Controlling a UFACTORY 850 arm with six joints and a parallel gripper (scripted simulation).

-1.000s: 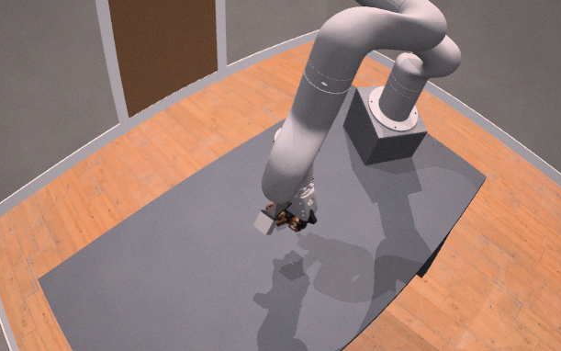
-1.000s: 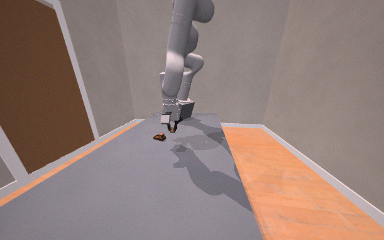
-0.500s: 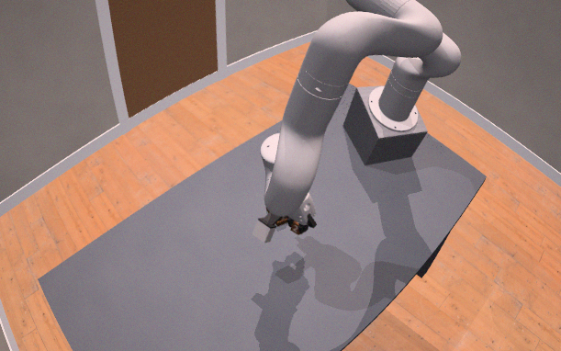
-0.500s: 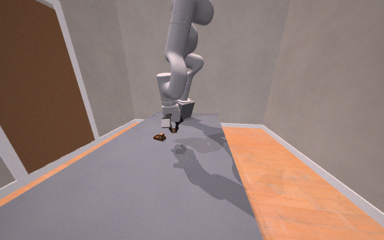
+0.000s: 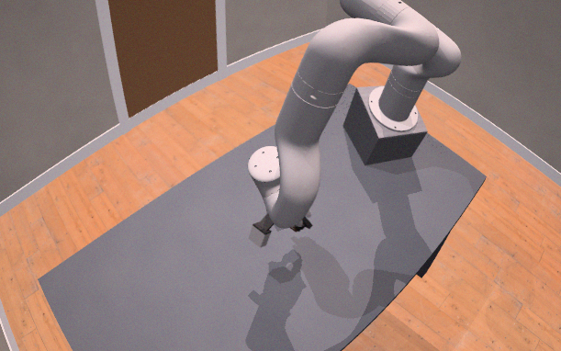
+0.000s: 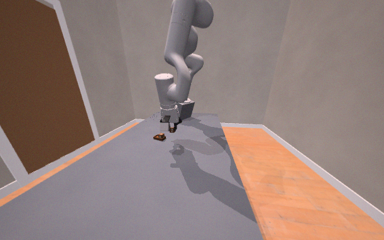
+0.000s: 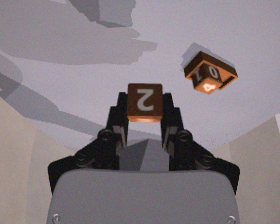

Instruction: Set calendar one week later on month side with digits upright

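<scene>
My hand is 2 cm above the number cube and 1 cm past it. From my hand the other things lie so: brown wooden calendar tray 11 cm to the right, 10 cm below, 3 cm behind.
</scene>
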